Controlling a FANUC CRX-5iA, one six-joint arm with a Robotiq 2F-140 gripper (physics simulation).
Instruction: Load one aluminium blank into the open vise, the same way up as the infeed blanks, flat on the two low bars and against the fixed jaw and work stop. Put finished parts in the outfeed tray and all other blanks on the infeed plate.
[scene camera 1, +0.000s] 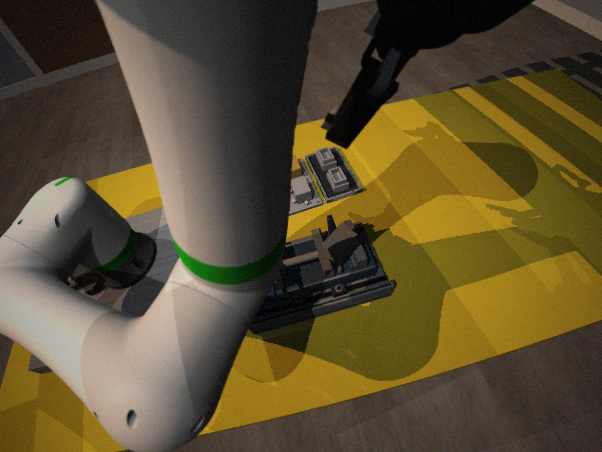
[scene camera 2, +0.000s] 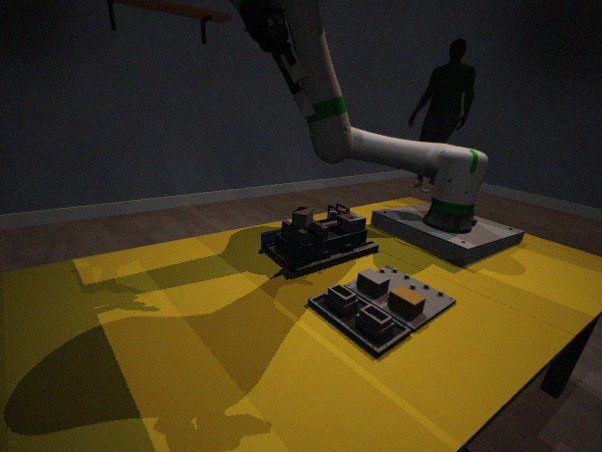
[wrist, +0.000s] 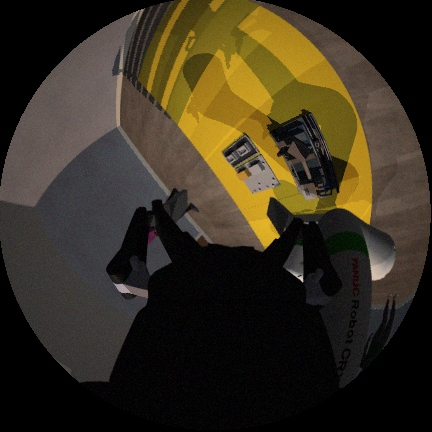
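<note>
My gripper (scene camera 1: 336, 132) (scene camera 2: 303, 101) (wrist: 227, 201) is open and empty, high above the table and apart from every part. The dark vise (scene camera 1: 367, 291) (scene camera 2: 345, 240) (wrist: 324, 150) stands on the table. A grey-brown block (scene camera 1: 344, 242) (scene camera 2: 303, 216) (wrist: 296, 151) sticks up at its jaw end; its seating on the bars cannot be told. On the infeed plate (scene camera 2: 435, 303) (wrist: 266, 181) are a grey blank (scene camera 1: 301, 188) (scene camera 2: 373, 282) (wrist: 257, 165) and an orange blank (scene camera 2: 406, 301) (wrist: 243, 173). The outfeed tray (scene camera 2: 378, 350) holds two hollow-topped parts (scene camera 1: 338, 178) (scene camera 2: 374, 321) (wrist: 243, 148).
The yellow table (scene camera 1: 510, 295) (scene camera 2: 325, 400) (wrist: 250, 200) bears the fixtures and large shadows. The arm's base plate (scene camera 2: 465, 250) stands behind the infeed plate. The arm hides part of the vise and infeed plate in scene camera 1. A person (scene camera 2: 450, 95) stands beyond the table.
</note>
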